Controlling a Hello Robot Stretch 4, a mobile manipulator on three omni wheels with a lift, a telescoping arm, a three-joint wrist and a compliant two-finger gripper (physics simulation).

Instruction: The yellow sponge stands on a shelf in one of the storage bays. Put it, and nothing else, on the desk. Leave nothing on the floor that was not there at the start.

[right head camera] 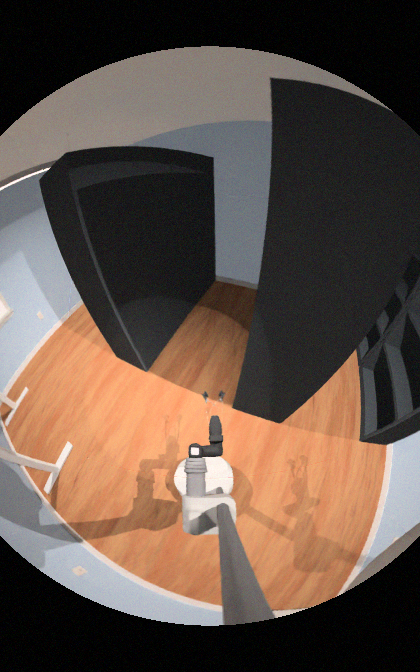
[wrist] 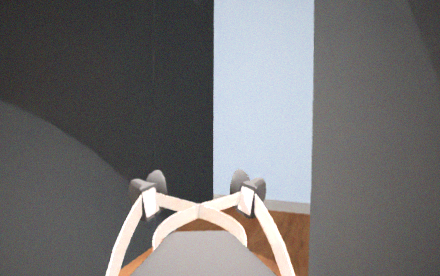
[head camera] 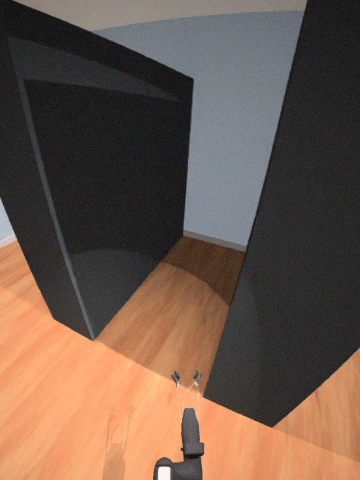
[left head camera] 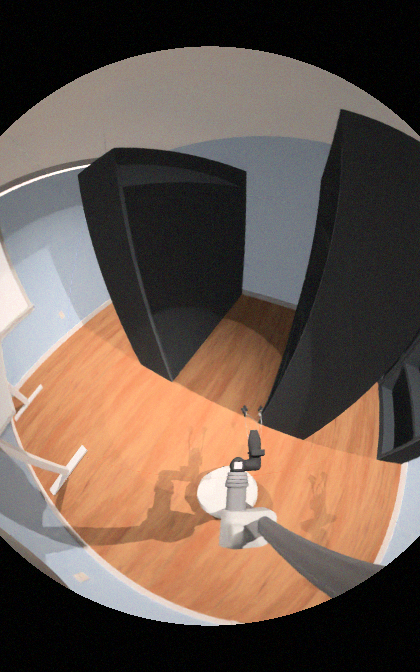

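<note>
The yellow sponge does not show in any view. My gripper is open and empty, above the floor in front of the gap between two tall dark storage units. Part of the white desk shows at the left edge of both side head views, with a foot on the floor. The left storage unit shows a narrow end and a broad dark face. The right storage unit shows a plain dark face.
A third dark unit with shelves stands beyond the right one; its shelves are mostly cut off or shadowed. The gap between the two nearer units ends at a blue wall. The near lower corner of the right unit is close to my gripper.
</note>
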